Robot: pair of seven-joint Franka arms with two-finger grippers.
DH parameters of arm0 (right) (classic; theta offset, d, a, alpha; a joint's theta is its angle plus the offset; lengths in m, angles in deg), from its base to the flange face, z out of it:
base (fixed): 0 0 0 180
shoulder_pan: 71.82 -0.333 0 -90
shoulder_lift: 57.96 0 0 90
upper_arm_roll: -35.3 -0.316 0.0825 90
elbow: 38.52 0 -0.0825 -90
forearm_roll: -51.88 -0.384 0 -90
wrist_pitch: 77.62 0 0.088 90
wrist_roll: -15.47 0.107 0 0
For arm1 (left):
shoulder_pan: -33.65 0.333 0 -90
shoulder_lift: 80.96 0 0 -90
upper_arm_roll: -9.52 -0.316 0.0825 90
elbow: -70.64 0 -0.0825 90
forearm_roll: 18.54 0.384 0 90
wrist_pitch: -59.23 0 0.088 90
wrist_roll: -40.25 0.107 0 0
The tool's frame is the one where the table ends.
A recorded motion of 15 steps. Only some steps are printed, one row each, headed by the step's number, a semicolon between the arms.
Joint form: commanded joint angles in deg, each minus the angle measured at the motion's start. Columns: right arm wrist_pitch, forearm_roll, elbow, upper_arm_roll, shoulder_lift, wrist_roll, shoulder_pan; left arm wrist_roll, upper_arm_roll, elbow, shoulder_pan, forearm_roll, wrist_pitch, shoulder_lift.
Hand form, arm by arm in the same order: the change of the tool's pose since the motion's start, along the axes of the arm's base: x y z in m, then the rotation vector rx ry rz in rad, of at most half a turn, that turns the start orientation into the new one. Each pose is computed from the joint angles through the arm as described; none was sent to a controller.
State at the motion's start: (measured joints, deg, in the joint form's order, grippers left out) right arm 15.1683 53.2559 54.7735 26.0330 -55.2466 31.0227 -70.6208; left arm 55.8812 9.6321 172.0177 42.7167 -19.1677 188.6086 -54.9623
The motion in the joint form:
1: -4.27 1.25 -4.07 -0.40 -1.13 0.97 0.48; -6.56 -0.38 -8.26 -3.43 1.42 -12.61 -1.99
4: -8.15 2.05 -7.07 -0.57 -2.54 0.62 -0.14; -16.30 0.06 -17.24 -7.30 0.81 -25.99 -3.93
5: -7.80 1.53 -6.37 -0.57 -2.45 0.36 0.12; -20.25 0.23 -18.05 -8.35 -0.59 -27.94 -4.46
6: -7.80 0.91 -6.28 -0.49 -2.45 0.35 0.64; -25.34 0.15 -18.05 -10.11 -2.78 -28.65 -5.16
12: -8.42 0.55 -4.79 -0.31 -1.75 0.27 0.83; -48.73 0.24 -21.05 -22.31 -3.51 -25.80 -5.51
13: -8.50 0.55 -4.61 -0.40 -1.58 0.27 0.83; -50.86 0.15 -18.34 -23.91 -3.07 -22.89 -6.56
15: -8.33 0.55 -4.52 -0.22 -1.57 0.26 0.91; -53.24 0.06 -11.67 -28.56 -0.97 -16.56 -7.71
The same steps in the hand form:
1: -0.0002 -0.0041 0.0164 -0.0213 0.0195 -0.0213; 0.0155 -0.0331 0.0694 0.0166 0.0434 0.0478
4: -0.0002 0.0003 0.0217 -0.0371 0.0572 -0.0055; 0.0177 -0.0833 0.1463 0.0053 0.0853 0.1484
5: 0.0001 -0.0010 0.0174 -0.0291 0.0633 -0.0042; 0.0149 -0.0994 0.1564 -0.0172 0.0980 0.2014
6: 0.0007 -0.0054 0.0166 -0.0183 0.0665 -0.0135; 0.0116 -0.1224 0.1636 -0.0513 0.1048 0.2681
12: -0.0041 -0.0083 0.0102 -0.0173 0.0918 -0.0185; 0.0019 -0.2661 0.1972 -0.0921 0.0254 0.4637
13: -0.0053 -0.0074 0.0102 -0.0182 0.0933 -0.0170; -0.0049 -0.2818 0.1913 -0.0953 0.0046 0.4752
15: -0.0048 -0.0098 0.0098 -0.0177 0.0918 -0.0213; -0.0260 -0.3277 0.1583 -0.0719 -0.0215 0.4311

